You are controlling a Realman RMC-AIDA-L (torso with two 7-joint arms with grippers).
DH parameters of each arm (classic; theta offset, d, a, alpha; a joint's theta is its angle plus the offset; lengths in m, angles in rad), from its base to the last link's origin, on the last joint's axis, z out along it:
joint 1: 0 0.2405 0 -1.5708
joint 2: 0 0 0 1.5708
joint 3: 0 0.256 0 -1.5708
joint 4: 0 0 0 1.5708
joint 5: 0 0.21 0 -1.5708
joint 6: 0 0 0 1.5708
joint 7: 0 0.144 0 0
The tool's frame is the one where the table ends.
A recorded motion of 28 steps. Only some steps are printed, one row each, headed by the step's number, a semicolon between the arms.
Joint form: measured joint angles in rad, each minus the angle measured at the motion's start. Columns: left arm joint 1, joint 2, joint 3, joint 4, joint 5, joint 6, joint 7; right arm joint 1, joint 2, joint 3, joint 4, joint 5, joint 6, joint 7.
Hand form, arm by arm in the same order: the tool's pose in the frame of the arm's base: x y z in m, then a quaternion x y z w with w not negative. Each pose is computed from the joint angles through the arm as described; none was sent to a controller.
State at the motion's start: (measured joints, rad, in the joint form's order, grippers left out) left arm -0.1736 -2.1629 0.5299 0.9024 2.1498 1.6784 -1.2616; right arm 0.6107 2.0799 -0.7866 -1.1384 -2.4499 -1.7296 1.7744
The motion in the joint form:
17: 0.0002 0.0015 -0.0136 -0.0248 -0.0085 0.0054 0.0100; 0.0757 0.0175 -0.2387 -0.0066 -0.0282 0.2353 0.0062
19: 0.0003 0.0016 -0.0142 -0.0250 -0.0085 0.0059 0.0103; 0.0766 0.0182 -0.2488 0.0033 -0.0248 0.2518 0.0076
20: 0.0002 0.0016 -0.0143 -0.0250 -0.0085 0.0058 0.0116; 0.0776 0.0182 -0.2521 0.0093 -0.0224 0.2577 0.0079
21: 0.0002 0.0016 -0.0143 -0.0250 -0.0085 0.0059 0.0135; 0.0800 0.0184 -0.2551 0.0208 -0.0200 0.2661 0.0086
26: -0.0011 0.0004 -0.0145 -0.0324 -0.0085 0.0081 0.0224; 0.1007 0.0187 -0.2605 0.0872 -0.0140 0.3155 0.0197
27: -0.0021 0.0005 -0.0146 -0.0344 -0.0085 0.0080 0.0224; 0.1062 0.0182 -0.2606 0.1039 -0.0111 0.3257 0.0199
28: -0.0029 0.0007 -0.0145 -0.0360 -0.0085 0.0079 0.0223; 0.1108 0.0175 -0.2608 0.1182 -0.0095 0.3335 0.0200
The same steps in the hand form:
17: -0.3478 0.2172 0.0185 -0.91864 -0.27854 -0.19304 0.20311; 0.1901 0.3859 0.0181 -0.98145 0.09243 -0.07777 0.14887
19: -0.3478 0.2171 0.0186 -0.91858 -0.27856 -0.19322 0.20316; 0.1900 0.3869 0.0152 -0.98130 0.09201 -0.07762 0.15020
20: -0.3478 0.2171 0.0186 -0.91876 -0.27794 -0.19308 0.20336; 0.1900 0.3873 0.0139 -0.98135 0.09236 -0.07703 0.14994
21: -0.3478 0.2171 0.0186 -0.91903 -0.27706 -0.19292 0.20350; 0.1905 0.3878 0.0118 -0.98139 0.09412 -0.07620 0.14903
26: -0.3471 0.2167 0.0167 -0.91976 -0.27458 -0.19532 0.20124; 0.1924 0.3925 0.0017 -0.98025 0.10838 -0.07196 0.14892
27: -0.3469 0.2168 0.0164 -0.91970 -0.27476 -0.19590 0.20071; 0.1928 0.3936 -0.0006 -0.98016 0.11111 -0.07051 0.14823
28: -0.3468 0.2170 0.0162 -0.91967 -0.27490 -0.19631 0.20024; 0.1934 0.3943 -0.0024 -0.98007 0.11347 -0.06993 0.14730

